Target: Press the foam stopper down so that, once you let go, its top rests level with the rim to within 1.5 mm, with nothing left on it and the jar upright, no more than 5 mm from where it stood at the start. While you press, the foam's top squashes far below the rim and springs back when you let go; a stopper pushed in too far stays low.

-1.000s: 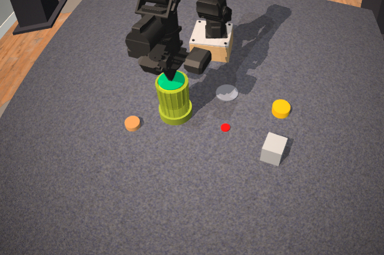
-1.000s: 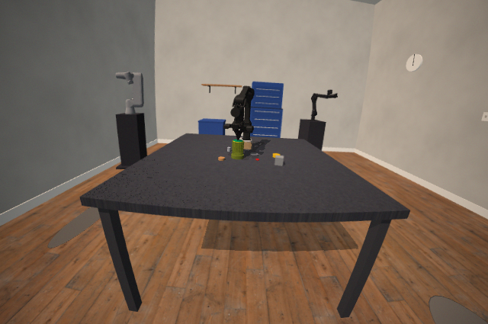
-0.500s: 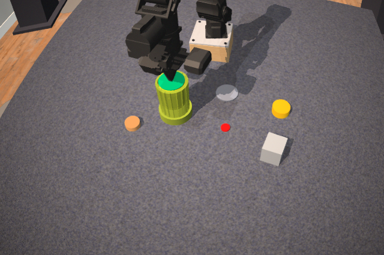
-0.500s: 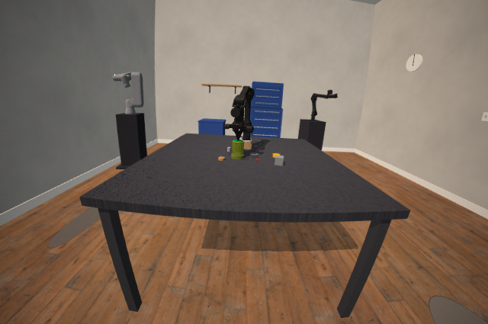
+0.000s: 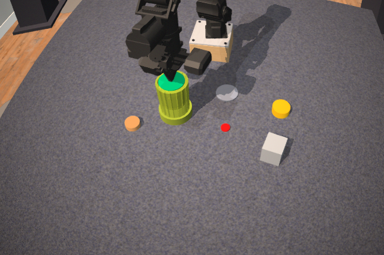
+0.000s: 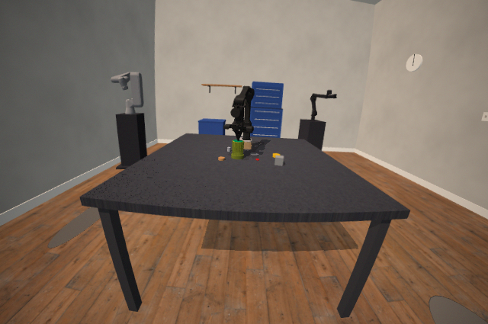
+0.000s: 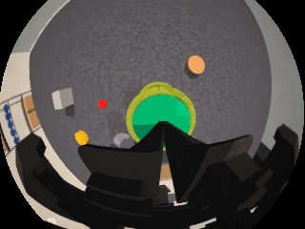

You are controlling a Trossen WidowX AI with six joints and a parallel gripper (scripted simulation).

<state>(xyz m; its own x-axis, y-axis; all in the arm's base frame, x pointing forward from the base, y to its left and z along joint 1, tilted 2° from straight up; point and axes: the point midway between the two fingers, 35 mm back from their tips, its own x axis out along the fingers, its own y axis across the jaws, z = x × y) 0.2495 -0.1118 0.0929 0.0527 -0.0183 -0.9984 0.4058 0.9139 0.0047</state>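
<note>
Right now the green foam stopper is 5 cm below my hand. From my hand the other things lie so: red dot 15 cm below, 12 cm to the left, 6 cm ahead; grey disc 15 cm below, 13 cm to the left, 6 cm behind; orange disc 14 cm below, 11 cm to the right, 4 cm ahead.
</note>
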